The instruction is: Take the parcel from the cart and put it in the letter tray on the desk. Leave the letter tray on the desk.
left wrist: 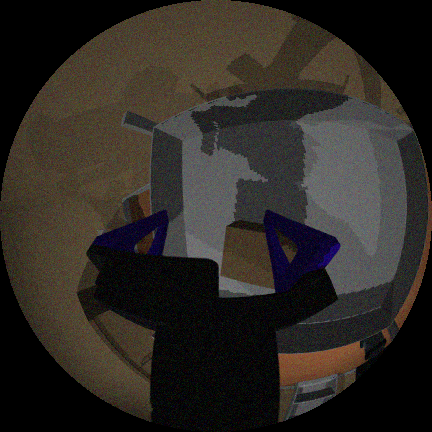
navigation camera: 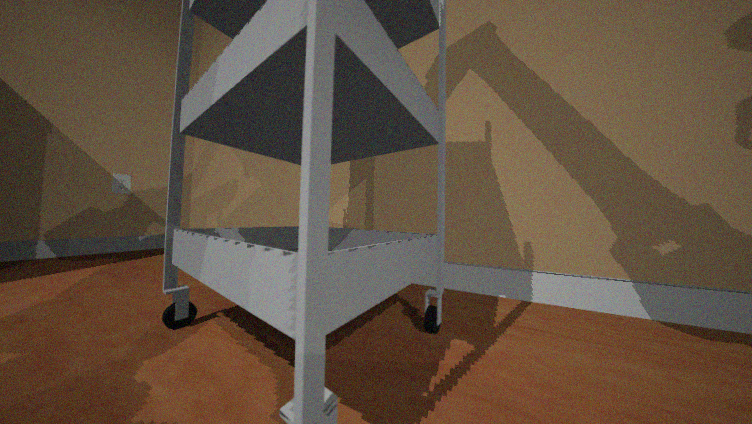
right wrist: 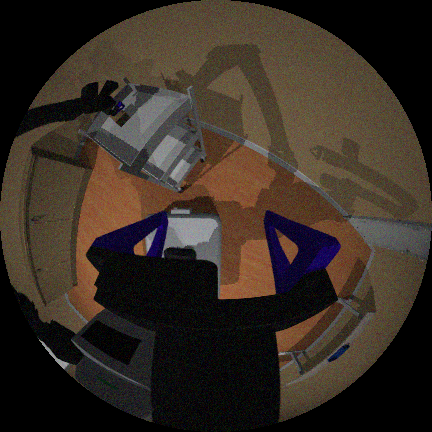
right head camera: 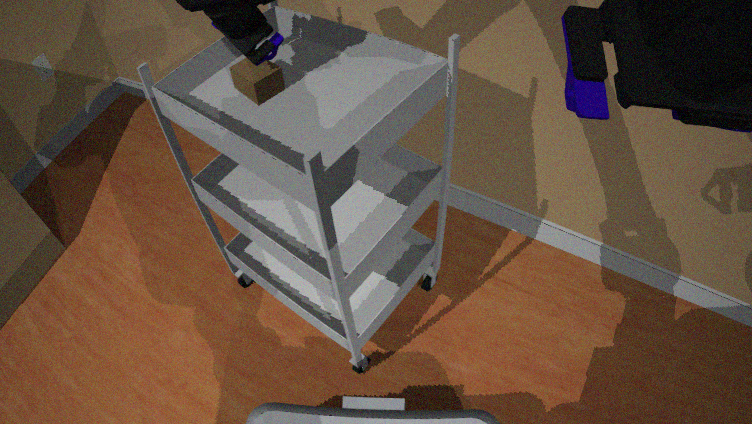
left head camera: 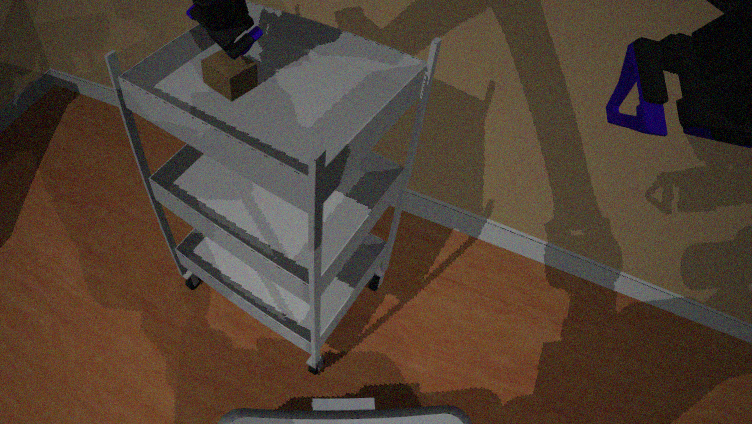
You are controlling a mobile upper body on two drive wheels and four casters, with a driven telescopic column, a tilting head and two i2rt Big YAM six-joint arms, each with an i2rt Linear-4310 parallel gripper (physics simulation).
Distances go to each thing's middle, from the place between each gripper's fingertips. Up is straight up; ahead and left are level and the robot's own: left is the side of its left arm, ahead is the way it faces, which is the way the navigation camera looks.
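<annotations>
The brown parcel (left head camera: 231, 78) is 44 cm to the left of my right hand and 42 cm ahead of it, and it sits 28 cm below that hand.
As for my left gripper, I see it 4 cm above the brown parcel, 6 cm past it and 1 cm to the left of it.
</annotations>
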